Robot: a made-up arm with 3 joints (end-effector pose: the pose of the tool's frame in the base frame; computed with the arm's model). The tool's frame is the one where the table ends.
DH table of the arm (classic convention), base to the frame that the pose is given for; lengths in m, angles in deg. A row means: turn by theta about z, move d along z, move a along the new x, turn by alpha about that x. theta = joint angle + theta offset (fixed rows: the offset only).
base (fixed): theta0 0, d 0.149, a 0.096, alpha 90
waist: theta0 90, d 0.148, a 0.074, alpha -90
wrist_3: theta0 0, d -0.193, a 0.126, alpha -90
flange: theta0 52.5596, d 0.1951, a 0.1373, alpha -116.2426
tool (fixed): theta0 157.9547, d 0.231, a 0, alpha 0
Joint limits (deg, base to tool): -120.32..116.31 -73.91..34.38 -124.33..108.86
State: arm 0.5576 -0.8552 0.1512
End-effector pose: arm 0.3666 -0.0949 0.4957 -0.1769 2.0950 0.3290
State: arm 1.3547 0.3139 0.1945
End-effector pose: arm 0.1382 -0.0593 0.5573 0.2942 1.3420 -0.9269
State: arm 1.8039 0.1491 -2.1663
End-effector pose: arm -0.3443 -0.0017 0.1763 0.5673 -1.3943 -0.1119
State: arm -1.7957 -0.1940 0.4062
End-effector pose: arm 0.0621 -0.0488 -0.2298 0.4686 -1.5044 -0.0510
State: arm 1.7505 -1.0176 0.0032
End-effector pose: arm -0.1539 -0.1368 0.5383 -0.2877 0.7923 0.3393
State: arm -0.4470 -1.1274 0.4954
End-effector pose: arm 0.4794 -0.0566 0.1133 0.1568 -2.7828 -0.9817
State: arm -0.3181 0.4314 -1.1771
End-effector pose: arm 0.5356 0.0669 0.3395 -0.3624 1.4882 -0.8893
